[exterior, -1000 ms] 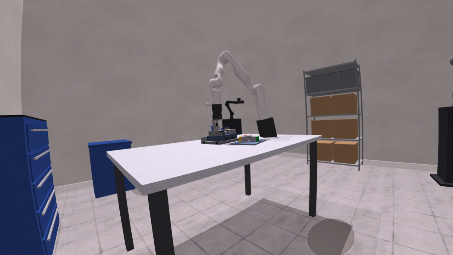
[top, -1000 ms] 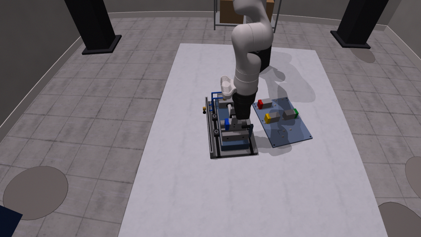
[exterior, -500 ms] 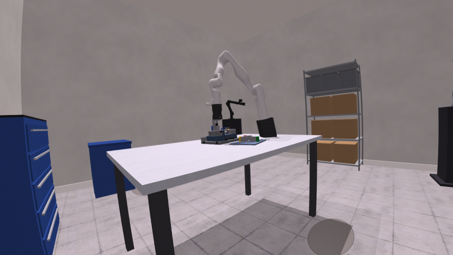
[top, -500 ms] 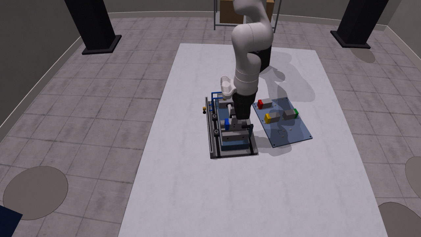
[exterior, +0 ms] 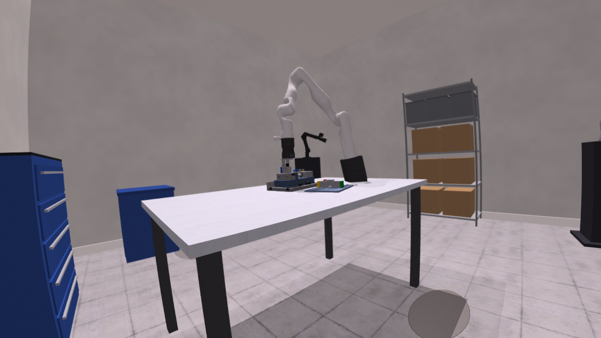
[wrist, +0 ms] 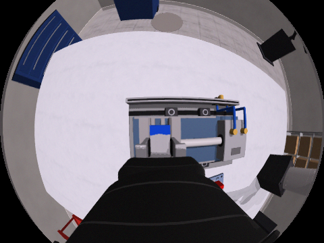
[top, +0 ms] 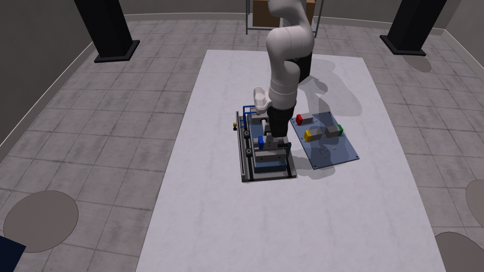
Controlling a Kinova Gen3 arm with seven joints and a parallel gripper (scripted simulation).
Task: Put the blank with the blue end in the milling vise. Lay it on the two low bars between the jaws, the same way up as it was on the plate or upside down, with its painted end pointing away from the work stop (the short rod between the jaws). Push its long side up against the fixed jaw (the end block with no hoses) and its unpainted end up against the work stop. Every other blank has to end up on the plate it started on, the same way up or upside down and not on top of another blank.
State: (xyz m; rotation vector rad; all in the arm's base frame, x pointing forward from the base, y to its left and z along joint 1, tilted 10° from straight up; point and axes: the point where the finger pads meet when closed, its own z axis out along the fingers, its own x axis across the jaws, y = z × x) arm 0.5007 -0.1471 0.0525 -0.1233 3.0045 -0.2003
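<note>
Now: hand 2 cm above the blue-ended blank. Round my hand: vise base rail: 10 cm below, 9 cm to the right, 7 cm behind; work stop rod: 5 cm to the left, 5 cm below, 1 cm behind; fixed jaw: 6 cm below, 3 cm ahead, 1 cm to the left.
</note>
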